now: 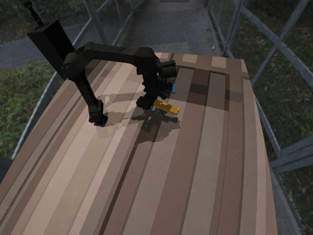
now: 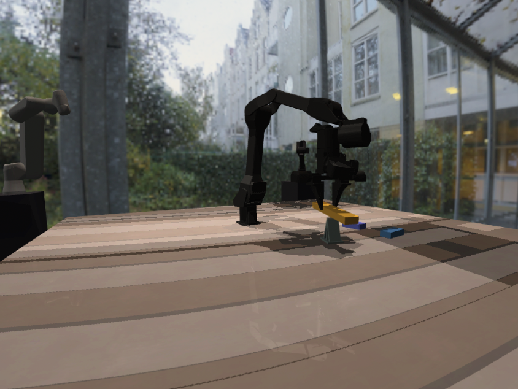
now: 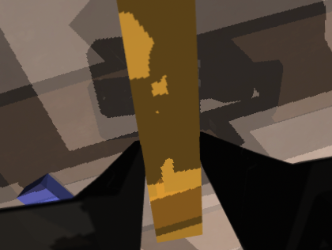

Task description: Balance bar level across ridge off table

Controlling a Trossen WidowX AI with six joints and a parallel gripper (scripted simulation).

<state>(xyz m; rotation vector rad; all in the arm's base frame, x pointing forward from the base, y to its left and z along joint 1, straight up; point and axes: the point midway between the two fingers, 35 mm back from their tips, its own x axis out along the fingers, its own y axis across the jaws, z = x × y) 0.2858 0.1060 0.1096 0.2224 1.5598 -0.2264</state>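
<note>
My gripper tip is now 30 mm short of the orange bar and 10 mm to the left of it. The rest, counted from my gripper tip: light blue block 70 mm ahead, 170 mm to the left, 70 mm below; dark blue block 60 mm behind, 150 mm to the left, 70 mm below.
</note>
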